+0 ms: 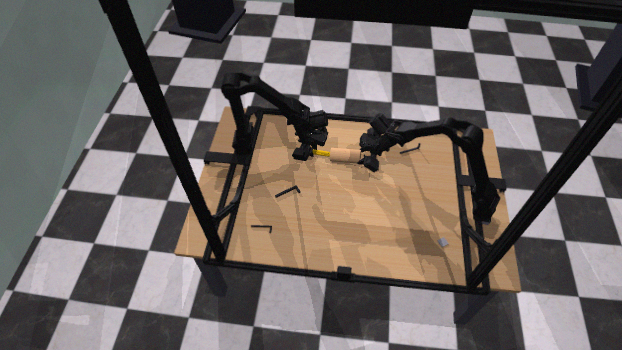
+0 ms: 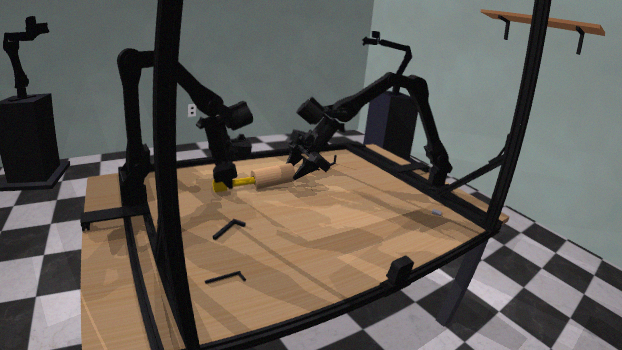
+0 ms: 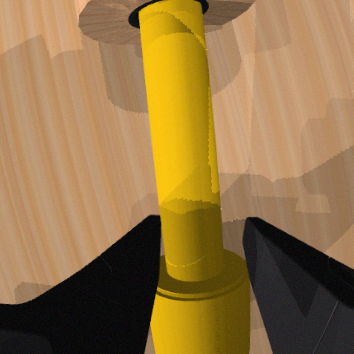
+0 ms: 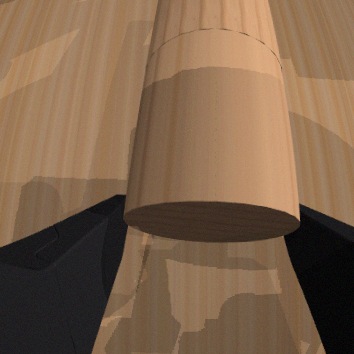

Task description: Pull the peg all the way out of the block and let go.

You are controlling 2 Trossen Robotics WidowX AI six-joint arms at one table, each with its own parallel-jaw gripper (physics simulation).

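Places are measured from the left arm's base along level axes (x ahead, y left, z up), in millimetres.
Pixels of known places: left gripper, fingertip midpoint: [image 1: 314, 153] [image 2: 230, 185] [image 3: 202, 227]; right gripper, fingertip midpoint: [image 1: 358, 157] [image 2: 289, 174] [image 4: 207, 211]; left arm's base at its link origin: [image 1: 243, 151] [image 2: 134, 203]; right arm's base at its link origin: [image 1: 481, 213] [image 2: 436, 183].
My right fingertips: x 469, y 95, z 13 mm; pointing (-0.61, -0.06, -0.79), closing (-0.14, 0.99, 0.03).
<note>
For each thing: its top centre in the pictures, then the offset to it from my right fingertips. "spot": a spot on its surface instead.
- yellow peg at its top centre: [image 3: 187, 210] [image 2: 234, 177] [image 1: 316, 149] dx -173, dy -15, dz +7 mm
- round wooden block at its top centre: [image 4: 231, 17] [image 2: 273, 165] [image 1: 346, 150] dx -53, dy -6, dz +36 mm
- key at its top centre: [image 2: 330, 157] [image 1: 410, 145] dx +194, dy +127, dz -1 mm
- small grey piece at its top centre: [image 2: 436, 211] [image 1: 443, 242] dx +382, dy -267, dz -30 mm
- black box at a spot on its surface: [image 2: 400, 270] [image 1: 338, 273] spot: dx +53, dy -511, dz +12 mm
The yellow peg [image 1: 321, 153] [image 2: 243, 182] [image 3: 182, 125] lies roughly level, its thick head toward the left. A long stretch of shaft shows, and its far end meets the dark hole of the round wooden block [image 1: 345, 155] [image 2: 272, 176] [image 3: 100, 22] [image 4: 215, 140]. How deep the tip sits is hidden. My left gripper [image 1: 309, 151] [image 2: 226, 180] [image 3: 202, 227] has its fingers against both sides of the peg's head. My right gripper [image 1: 365, 156] [image 2: 295, 168] [image 4: 207, 211] is shut on the block's other end.
Black L-shaped keys [image 1: 288, 191] [image 2: 225, 277] lie toward the front left; another key [image 1: 411, 149] [image 2: 334, 161] lies behind the right gripper. A small grey piece [image 1: 443, 242] [image 2: 436, 212] lies at the front right. A black box [image 1: 344, 272] [image 2: 400, 270] sits on the front rail.
</note>
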